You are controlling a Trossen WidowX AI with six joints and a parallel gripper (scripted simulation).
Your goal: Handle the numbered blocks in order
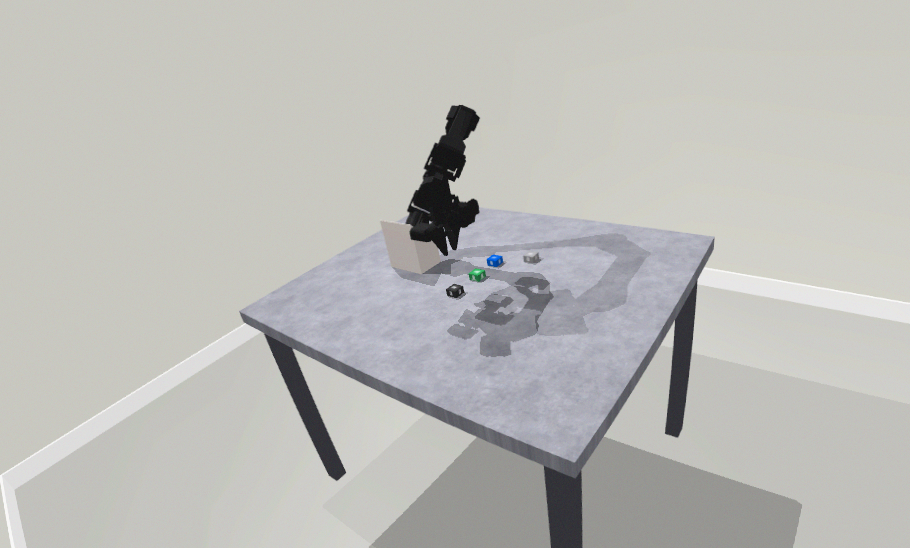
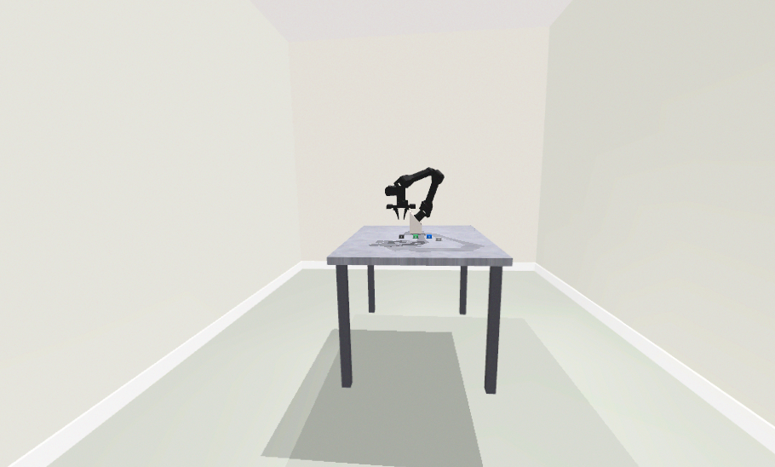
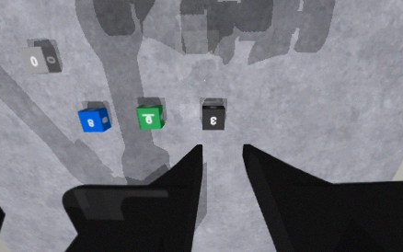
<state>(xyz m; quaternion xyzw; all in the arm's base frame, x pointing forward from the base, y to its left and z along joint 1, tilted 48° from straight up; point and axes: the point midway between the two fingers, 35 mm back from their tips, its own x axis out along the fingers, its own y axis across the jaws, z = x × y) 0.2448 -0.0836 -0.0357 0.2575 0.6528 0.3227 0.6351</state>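
Now: the blue block 2 cm behind my gripper tip, 18 cm to the left of it and 11 cm below it. Round my gripper tip: black block (1 cm behind, 11 cm below); then grey block (6 cm ahead, 24 cm to the left, 11 cm below); then green block (1 cm behind, 9 cm to the left, 11 cm below).
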